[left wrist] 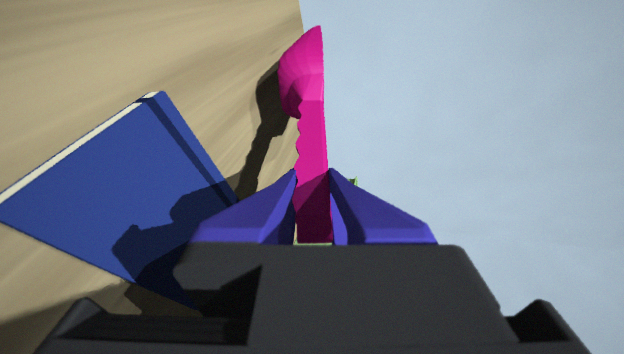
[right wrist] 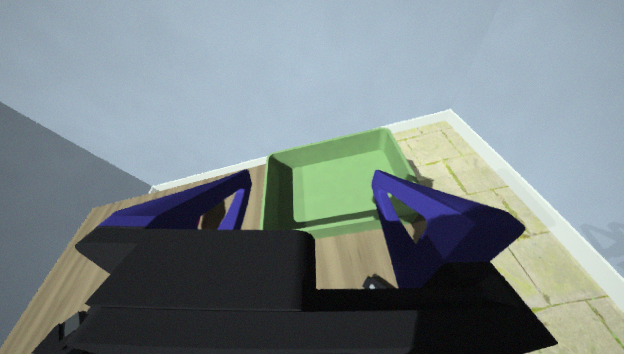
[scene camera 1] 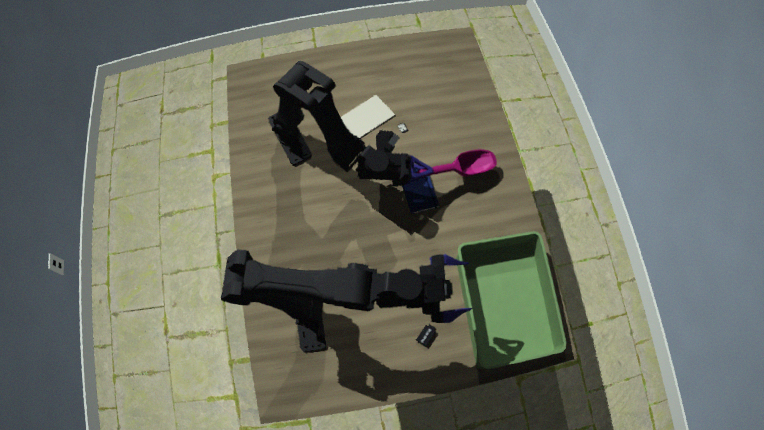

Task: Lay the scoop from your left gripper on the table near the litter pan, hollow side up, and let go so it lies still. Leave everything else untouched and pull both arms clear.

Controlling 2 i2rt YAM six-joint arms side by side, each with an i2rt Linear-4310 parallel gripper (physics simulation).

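Seen in the pictures: left gripper, fingertip midpoint: (left wrist: 312, 176) (scene camera 1: 431, 171); right gripper, fingertip midpoint: (right wrist: 311, 176) (scene camera 1: 469, 286); left arm's base at its link origin: (scene camera 1: 289, 137); right arm's base at its link origin: (scene camera 1: 309, 314).
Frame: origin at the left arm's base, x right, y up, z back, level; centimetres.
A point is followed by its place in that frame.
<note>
The pink scoop (scene camera 1: 476, 162) {z -44.3, x 37.6, y 4.1 cm} (left wrist: 312, 135) {z -31.9, x 35.0, y 8.7 cm} is held above the table by its handle, bowl pointing right and hollow side up in scene camera 1; its shadow lies apart from it. My left gripper (scene camera 1: 426, 169) {z -29.2, x 35.6, y 9.1 cm} (left wrist: 312, 176) {z -29.2, x 35.6, y 9.1 cm} is shut on the scoop's handle. The green litter pan (scene camera 1: 515, 299) {z -32.7, x 77.7, y 0.2 cm} (right wrist: 340, 185) {z -30.7, x 79.6, y 0.2 cm} stands at the lower right of the table (scene camera 1: 299, 389) {z 31.4, x 70.1, y 0.0 cm} in scene camera 1, below the scoop in the picture. My right gripper (scene camera 1: 469, 285) {z -15.0, x 70.9, y 31.0 cm} (right wrist: 311, 176) {z -15.0, x 70.9, y 31.0 cm} is open and empty, its fingertips at the pan's near rim in that view.
A blue book (scene camera 1: 421, 194) {z -25.4, x 37.5, y 1.1 cm} (left wrist: 120, 185) {z -25.7, x 31.1, y 1.1 cm} lies beside and partly under the left gripper. A white flat block (scene camera 1: 368, 115) {z -25.2, x 5.7, y 0.5 cm} and a small white-faced item (scene camera 1: 402, 128) {z -32.2, x 15.0, y 0.2 cm} lie near the left arm. A small black item (scene camera 1: 427, 336) {z -5.8, x 73.9, y 1.4 cm} (right wrist: 377, 283) {z -7.2, x 73.9, y 1.4 cm} lies near the right gripper.
</note>
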